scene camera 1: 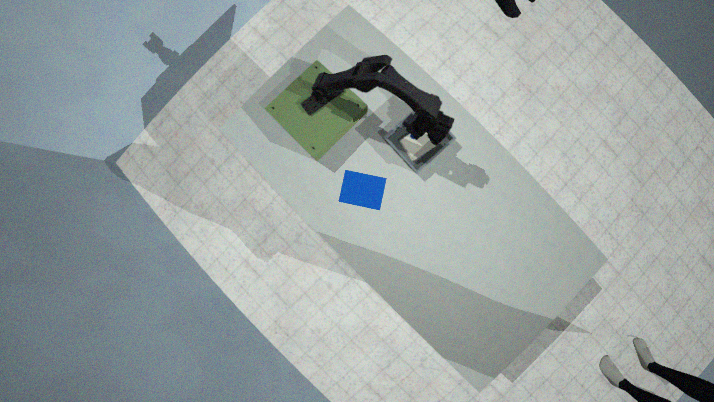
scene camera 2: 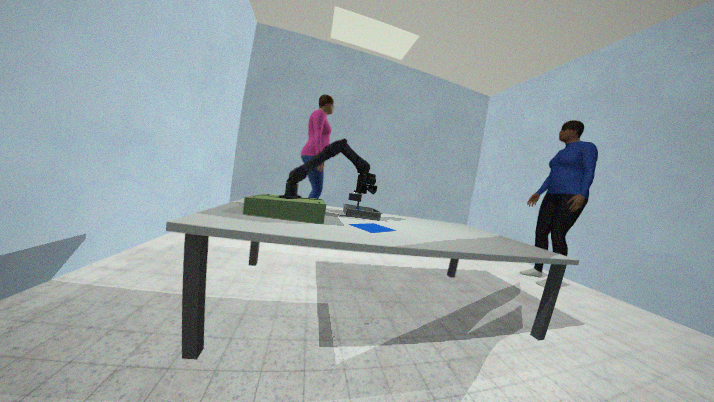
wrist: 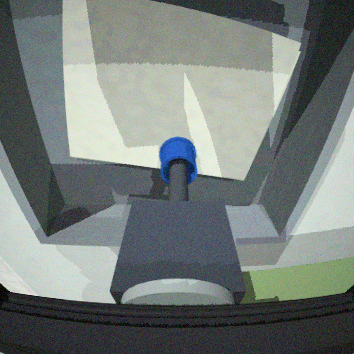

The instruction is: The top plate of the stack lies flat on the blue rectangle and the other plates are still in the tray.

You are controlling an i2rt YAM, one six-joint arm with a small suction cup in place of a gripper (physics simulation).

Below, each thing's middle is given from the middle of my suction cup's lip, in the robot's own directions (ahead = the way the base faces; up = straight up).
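The blue rectangle [scene camera 1: 359, 189] is 340 mm to the right of my suction cup, 60 mm ahead of it and 30 mm below it. As for the tray [scene camera 1: 399, 131], I see it 10 mm below my suction cup, 30 mm ahead of it and 10 mm to the left of it.
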